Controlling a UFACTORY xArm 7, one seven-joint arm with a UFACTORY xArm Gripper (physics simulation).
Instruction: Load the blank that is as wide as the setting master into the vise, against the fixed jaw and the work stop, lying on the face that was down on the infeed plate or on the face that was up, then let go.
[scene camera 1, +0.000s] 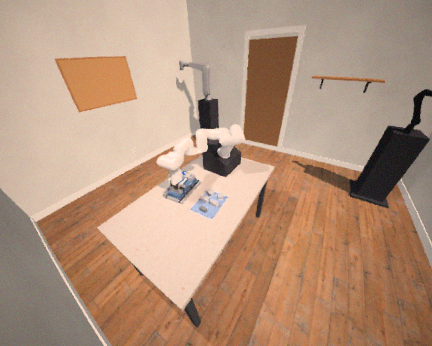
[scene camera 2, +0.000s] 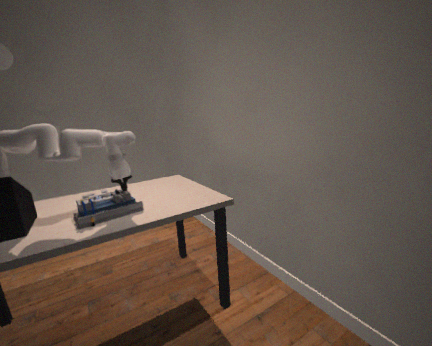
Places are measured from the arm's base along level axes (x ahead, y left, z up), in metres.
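Pixels of known places: gripper, fingertip midpoint: (scene camera 1: 176, 189) (scene camera 2: 124, 190); arm's base, link origin: (scene camera 1: 223, 153).
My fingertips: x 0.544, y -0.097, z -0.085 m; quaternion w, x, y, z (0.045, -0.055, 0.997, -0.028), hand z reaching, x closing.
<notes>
For each thing: its top centre in the pictures, then the offset to it from my fingertips. Level surfaces: height alone.
- blue vise, top centre: (scene camera 2: 106, 195) (scene camera 1: 181, 180) dx -0.099, dy -0.037, dz +0.002 m
- grey blank, top centre: (scene camera 2: 121, 195) dx -0.024, dy -0.022, dz -0.017 m
- light blue infeed plate, top centre: (scene camera 1: 209, 202) dx -0.090, dy +0.250, dz -0.089 m
- table, surface height: dz -0.097 m
The blue vise (scene camera 1: 181, 190) (scene camera 2: 106, 204) sits on a grey base on the table. A grey blank (scene camera 2: 120, 195) lies in the vise near its right end in the second camera view. My gripper (scene camera 2: 124, 187) (scene camera 1: 174, 185) is shut and empty, its fingertips pointing down just above that end of the vise. The light blue infeed plate (scene camera 1: 209, 206) lies right of the vise and carries several grey blanks, one of them at its front (scene camera 1: 203, 208). I cannot pick out the setting master.
The table (scene camera 1: 180, 247) (scene camera 2: 180, 199) has dark legs. The robot's dark pedestal (scene camera 1: 221, 161) stands at the table's far end. A dark column with a grey camera arm (scene camera 1: 208, 110) stands behind it.
</notes>
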